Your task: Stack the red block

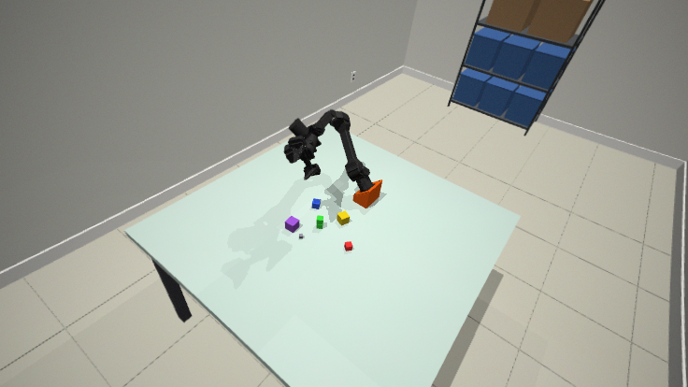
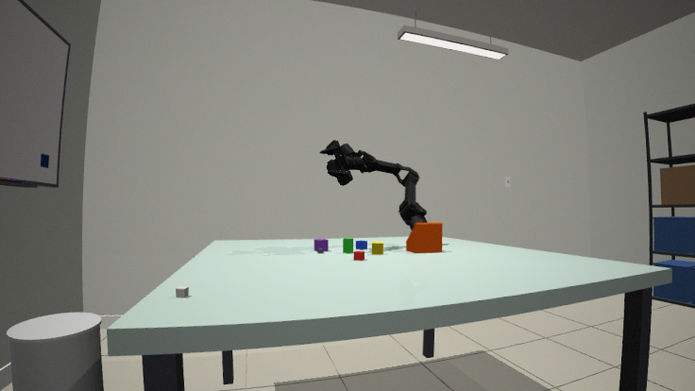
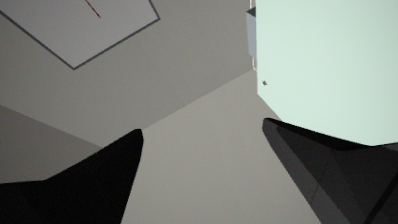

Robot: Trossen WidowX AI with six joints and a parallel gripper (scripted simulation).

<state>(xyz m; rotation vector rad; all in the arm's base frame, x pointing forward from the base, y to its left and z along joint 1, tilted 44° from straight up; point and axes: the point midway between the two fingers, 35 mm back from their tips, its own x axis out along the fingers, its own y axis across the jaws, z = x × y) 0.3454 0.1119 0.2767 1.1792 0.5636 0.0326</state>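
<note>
Right now the red block is 80 mm behind my gripper tip, 220 mm to the left of it and 340 mm below it. Also, from my gripper tip: small grey cube: 20 mm ahead, 20 mm to the left, 350 mm below; then purple block: 50 mm to the right, 330 mm below; then blue block: 170 mm behind, 60 mm to the right, 340 mm below.
</note>
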